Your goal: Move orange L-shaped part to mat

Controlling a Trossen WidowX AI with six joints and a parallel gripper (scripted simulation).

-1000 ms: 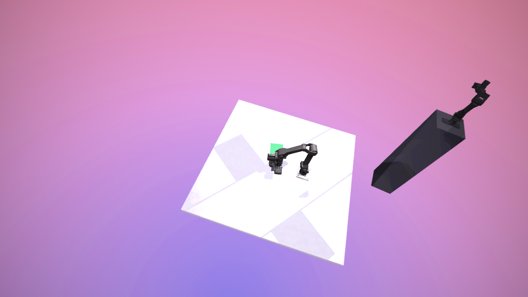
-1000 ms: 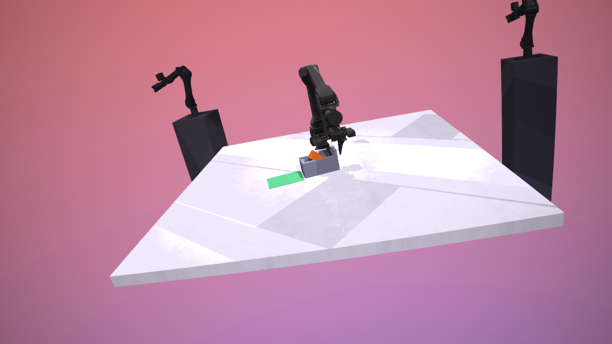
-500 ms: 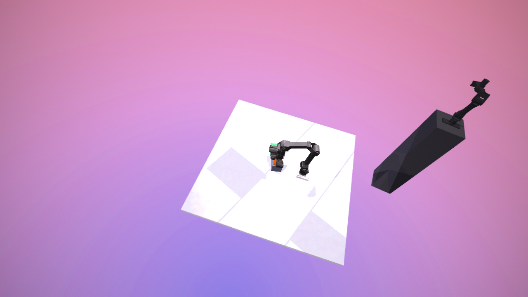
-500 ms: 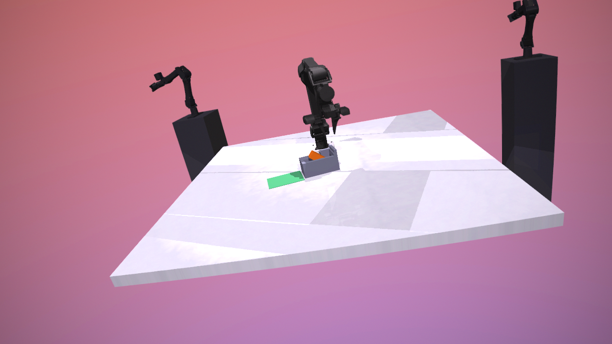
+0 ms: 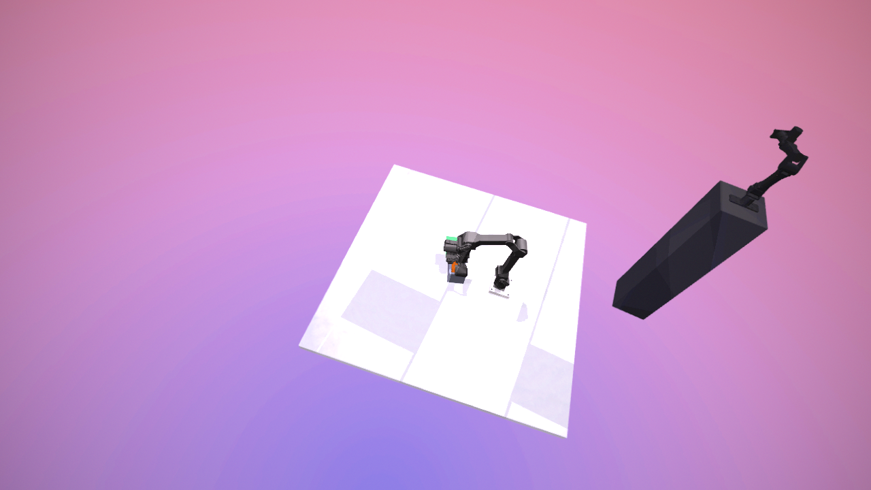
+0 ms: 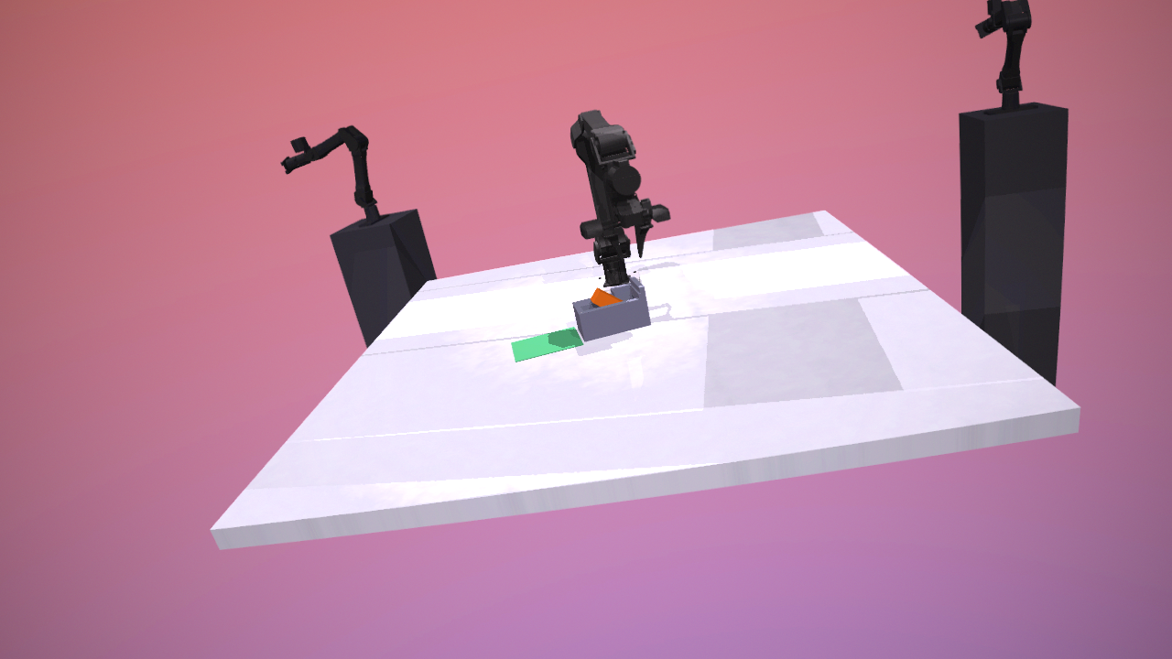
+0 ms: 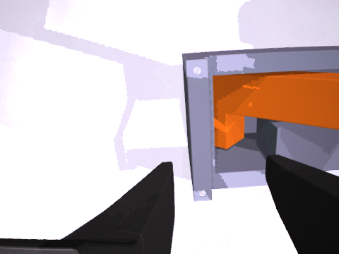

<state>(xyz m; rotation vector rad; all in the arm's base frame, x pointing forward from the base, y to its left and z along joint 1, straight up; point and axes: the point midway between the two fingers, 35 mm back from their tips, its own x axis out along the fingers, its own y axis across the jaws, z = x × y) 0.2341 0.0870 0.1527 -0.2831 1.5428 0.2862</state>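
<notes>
Right now the orange l-shaped part is 100 mm below my gripper tip, 40 mm to the right of it and 10 mm ahead of it. From my gripper tip the other things lie so: green mat 210 mm to the right, 160 mm below, 70 mm ahead.
</notes>
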